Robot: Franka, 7 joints.
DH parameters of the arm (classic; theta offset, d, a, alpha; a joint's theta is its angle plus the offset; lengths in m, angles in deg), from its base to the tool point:
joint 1: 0 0.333 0 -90
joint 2: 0 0 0 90
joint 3: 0 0.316 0.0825 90
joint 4: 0 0 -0.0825 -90
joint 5: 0 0.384 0 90
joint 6: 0 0 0.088 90
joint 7: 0 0.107 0 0
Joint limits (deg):
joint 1: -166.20..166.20
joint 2: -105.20..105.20
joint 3: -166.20..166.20
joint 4: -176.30..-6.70
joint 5: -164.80..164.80
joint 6: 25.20..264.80
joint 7: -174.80..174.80
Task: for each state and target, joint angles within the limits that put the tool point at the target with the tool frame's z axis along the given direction. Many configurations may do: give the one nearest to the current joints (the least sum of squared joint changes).
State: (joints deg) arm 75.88 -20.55 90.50 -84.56 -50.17 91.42 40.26
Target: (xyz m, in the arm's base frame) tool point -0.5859 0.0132 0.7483 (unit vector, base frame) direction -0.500 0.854 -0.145
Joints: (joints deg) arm 91.55 -14.67 79.92 -88.78 -62.17 127.01 40.26
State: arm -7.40 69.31 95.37 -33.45 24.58 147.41 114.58
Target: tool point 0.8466 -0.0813 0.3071 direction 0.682 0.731 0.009
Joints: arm -27.32 86.99 78.00 -36.10 17.94 140.72 114.58
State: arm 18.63 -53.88 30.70 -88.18 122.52 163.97 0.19
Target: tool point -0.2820 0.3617 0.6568 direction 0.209 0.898 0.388
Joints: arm 25.55 -75.84 65.98 -108.59 132.20 194.00 0.19
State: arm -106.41 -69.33 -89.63 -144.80 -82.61 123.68 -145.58
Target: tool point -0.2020 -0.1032 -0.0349 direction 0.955 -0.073 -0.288
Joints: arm -71.90 -93.64 -136.47 -137.25 -58.81 89.65 -145.58
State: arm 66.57 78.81 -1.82 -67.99 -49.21 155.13 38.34
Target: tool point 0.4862 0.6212 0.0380 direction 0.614 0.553 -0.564
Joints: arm 51.65 97.97 -16.17 -27.17 -39.32 179.20 38.34
